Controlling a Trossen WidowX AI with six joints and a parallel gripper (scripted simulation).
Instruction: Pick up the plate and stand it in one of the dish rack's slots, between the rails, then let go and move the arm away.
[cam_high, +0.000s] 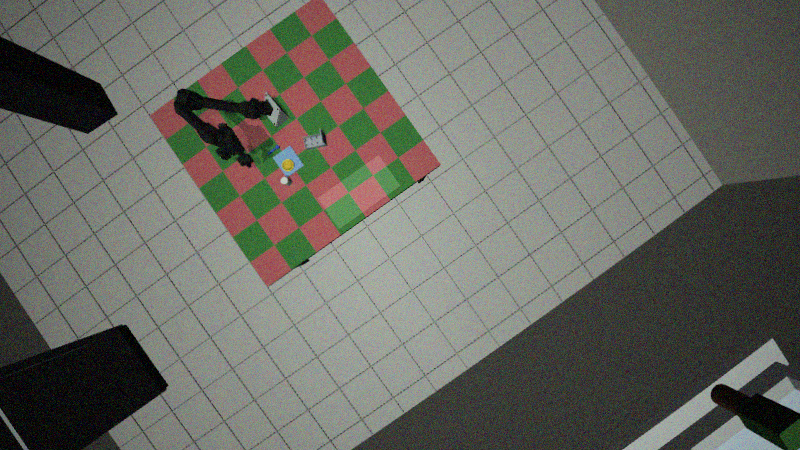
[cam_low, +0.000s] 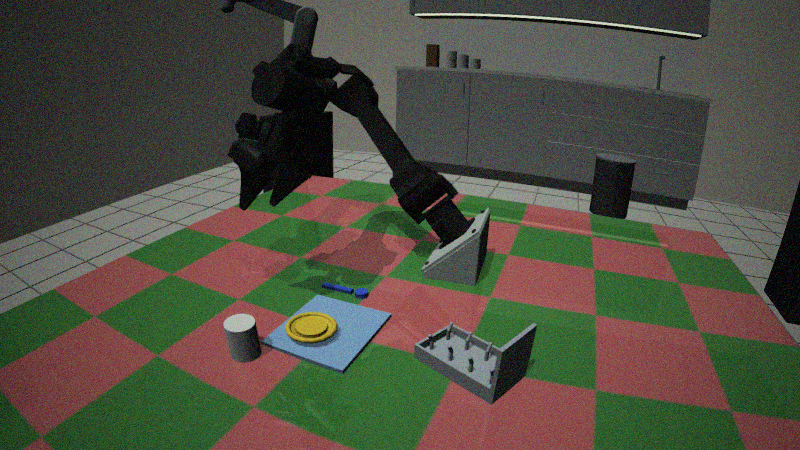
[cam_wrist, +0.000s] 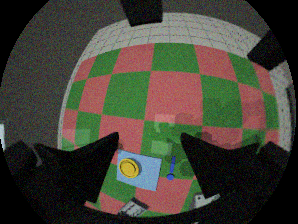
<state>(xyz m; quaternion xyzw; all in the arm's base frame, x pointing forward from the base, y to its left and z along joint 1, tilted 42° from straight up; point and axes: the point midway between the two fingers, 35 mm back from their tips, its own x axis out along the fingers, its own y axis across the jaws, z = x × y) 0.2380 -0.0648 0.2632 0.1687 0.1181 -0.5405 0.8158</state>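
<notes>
My gripper tip is 150 mm to the right of the yellow plate, 130 mm above it and 70 mm short of it. Round my gripper tip: white cylinder (150 mm ahead, 120 mm below, 90 mm to the left); light blue mat (160 mm to the left, 150 mm below, 40 mm ahead); blue spoon (150 mm below, 120 mm to the left, 70 mm behind).
</notes>
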